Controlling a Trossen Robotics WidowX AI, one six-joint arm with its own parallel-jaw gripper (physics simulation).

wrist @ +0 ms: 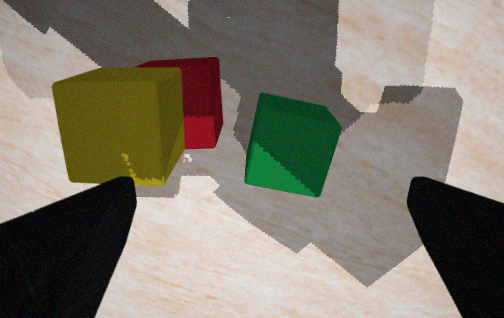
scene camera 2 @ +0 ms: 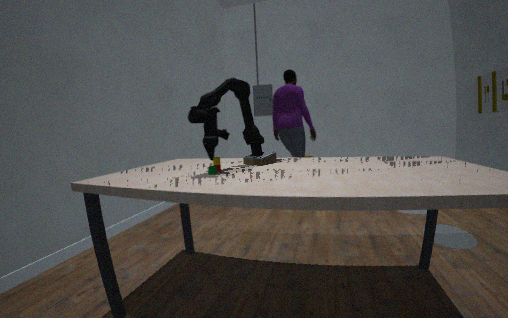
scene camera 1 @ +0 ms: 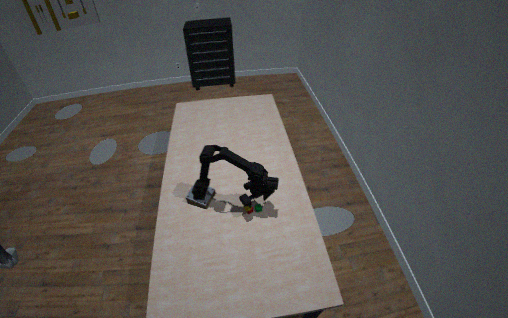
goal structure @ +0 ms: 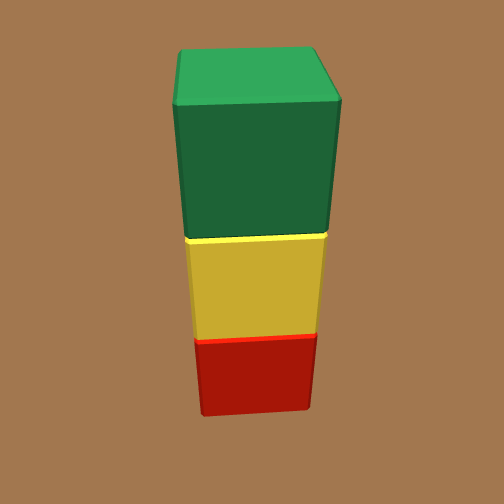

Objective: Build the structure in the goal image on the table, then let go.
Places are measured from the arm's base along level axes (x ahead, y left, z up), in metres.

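Pixels of known places: gripper, between the fingertips: (wrist: 274,191) (scene camera 2: 212,158) (scene camera 1: 257,203); arm's base, origin of its link: (scene camera 2: 257,154) (scene camera 1: 199,195).
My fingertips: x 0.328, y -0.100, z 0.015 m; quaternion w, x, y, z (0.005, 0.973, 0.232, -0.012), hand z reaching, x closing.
Observation:
Ahead of a thing's pixels: the offset from my fingertips to its top centre. Level surfaces: height alone.
A yellow cube {dy -0.007, dx -0.053, dz +0.001 m} (scene camera 1: 247,208) (scene camera 2: 216,161) (wrist: 114,127) sits on top of a red cube {dy -0.002, dx -0.043, dz -0.031 m} (scene camera 1: 251,211) (scene camera 2: 218,169) (wrist: 202,105), which rests on the table. A green cube {dy +0.003, dx +0.008, dz -0.031 m} (scene camera 1: 258,207) (scene camera 2: 213,170) (wrist: 292,145) lies on the table beside the red cube, with a gap between them in the wrist view, and is turned at a slight angle. My gripper (wrist: 274,191) is open and empty above the cubes. In the wrist view the green cube shows between the two fingertips, and the left fingertip overlaps the lower edge of the yellow cube.
The pale table {dz -0.064 m} (scene camera 1: 225,260) (scene camera 2: 350,185) carries the arm's base (scene camera 1: 200,197) (scene camera 2: 260,159), behind the cubes in scene camera 2. A dark drawer cabinet (scene camera 1: 210,54) stands beyond the table's far end. A person in purple (scene camera 2: 290,107) stands behind the table.

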